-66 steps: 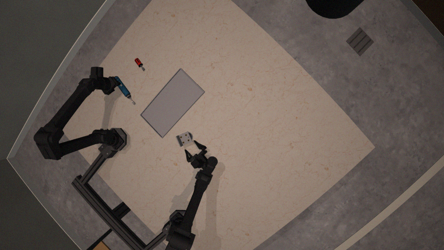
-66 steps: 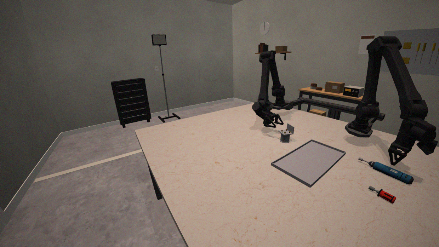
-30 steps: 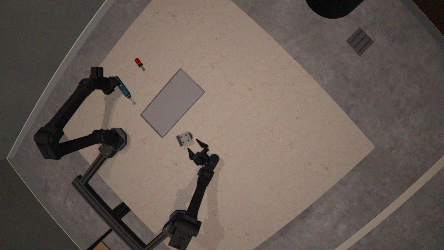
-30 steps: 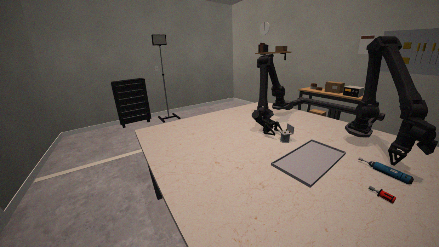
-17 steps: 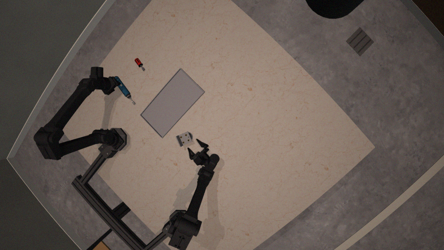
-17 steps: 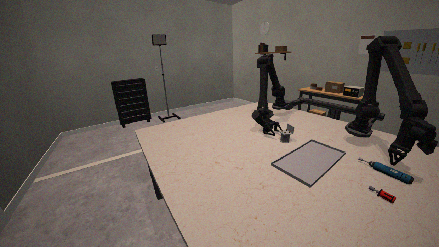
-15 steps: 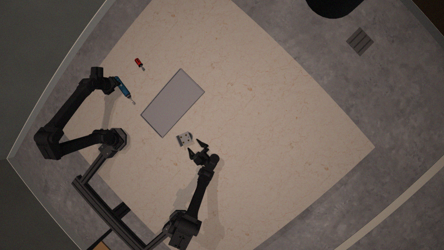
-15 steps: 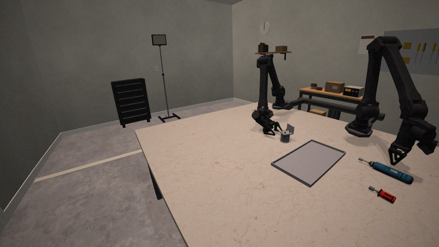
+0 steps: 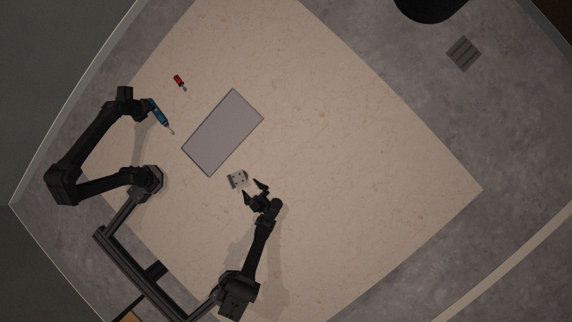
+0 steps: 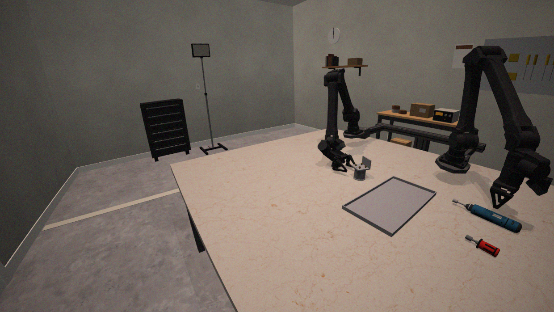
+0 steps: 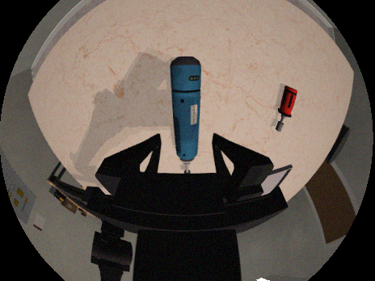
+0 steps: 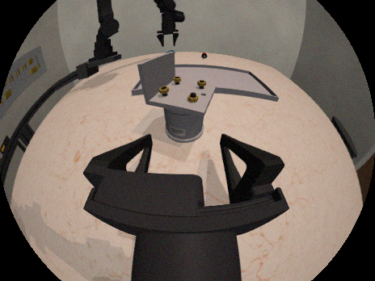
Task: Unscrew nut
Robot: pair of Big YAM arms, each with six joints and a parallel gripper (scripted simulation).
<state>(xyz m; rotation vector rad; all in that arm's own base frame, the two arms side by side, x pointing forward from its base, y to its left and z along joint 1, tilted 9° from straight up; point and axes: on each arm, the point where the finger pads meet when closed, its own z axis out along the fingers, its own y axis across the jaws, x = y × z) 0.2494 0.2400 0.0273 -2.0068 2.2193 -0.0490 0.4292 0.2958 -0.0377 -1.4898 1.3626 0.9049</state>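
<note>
Now: right hand 10 mm past the joint module and 60 mm to the right of it. The rest, counted from my right hand: flat grey tray (40 mm ahead, 290 mm to the left, 30 mm below); then red-handled screwdriver (40 mm ahead, 640 mm to the left, 20 mm below); then grey bracket (10 mm behind, 60 mm to the left, 40 mm above).
</note>
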